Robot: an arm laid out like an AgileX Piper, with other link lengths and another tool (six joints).
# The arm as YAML. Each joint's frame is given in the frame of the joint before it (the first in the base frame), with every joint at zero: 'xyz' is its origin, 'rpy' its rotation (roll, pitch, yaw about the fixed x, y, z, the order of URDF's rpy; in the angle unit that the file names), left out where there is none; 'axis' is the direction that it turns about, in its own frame. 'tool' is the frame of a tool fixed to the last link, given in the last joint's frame.
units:
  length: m
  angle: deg
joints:
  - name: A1
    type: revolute
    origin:
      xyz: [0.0, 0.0, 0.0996]
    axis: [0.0, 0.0, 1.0]
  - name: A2
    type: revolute
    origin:
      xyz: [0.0, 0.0, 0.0]
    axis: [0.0, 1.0, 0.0]
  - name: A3
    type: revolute
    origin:
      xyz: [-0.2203, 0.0, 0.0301]
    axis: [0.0, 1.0, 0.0]
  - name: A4
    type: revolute
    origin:
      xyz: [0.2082, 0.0, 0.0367]
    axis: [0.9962, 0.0, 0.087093]
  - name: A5
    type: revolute
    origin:
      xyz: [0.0, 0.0, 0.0]
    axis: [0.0, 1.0, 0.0]
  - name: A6
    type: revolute
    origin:
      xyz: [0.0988, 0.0, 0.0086]
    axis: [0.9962, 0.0, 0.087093]
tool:
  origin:
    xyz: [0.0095, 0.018, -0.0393]
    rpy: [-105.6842, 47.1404, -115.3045]
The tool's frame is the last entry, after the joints.
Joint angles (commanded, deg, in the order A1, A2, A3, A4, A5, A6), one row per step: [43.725, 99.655, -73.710, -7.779, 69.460, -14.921]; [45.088, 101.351, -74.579, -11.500, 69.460, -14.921]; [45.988, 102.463, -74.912, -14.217, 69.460, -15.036]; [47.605, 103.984, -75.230, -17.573, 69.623, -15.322]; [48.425, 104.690, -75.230, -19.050, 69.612, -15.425]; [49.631, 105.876, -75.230, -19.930, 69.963, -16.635]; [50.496, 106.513, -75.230, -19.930, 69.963, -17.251]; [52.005, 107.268, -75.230, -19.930, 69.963, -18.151]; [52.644, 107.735, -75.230, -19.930, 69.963, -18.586]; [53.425, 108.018, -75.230, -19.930, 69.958, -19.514]
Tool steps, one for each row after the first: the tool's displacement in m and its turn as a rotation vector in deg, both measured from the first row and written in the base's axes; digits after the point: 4 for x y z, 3 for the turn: [0.0045, 0.0017, -0.0036, -3.054, -1.834, 2.718]; [0.0075, 0.0022, -0.0064, -5.385, -3.065, 4.760]; [0.0096, 0.0043, -0.0102, -8.516, -4.358, 7.956]; [0.0101, 0.0055, -0.0124, -9.931, -4.884, 9.497]; [0.0090, 0.0078, -0.0162, -11.701, -4.297, 12.252]; [0.0071, 0.0105, -0.0187, -12.195, -3.813, 13.775]; [0.0036, 0.0150, -0.0216, -12.797, -3.265, 16.227]; [0.0021, 0.0169, -0.0234, -13.165, -2.919, 17.331]; [0.0005, 0.0190, -0.0243, -13.464, -2.631, 19.041]
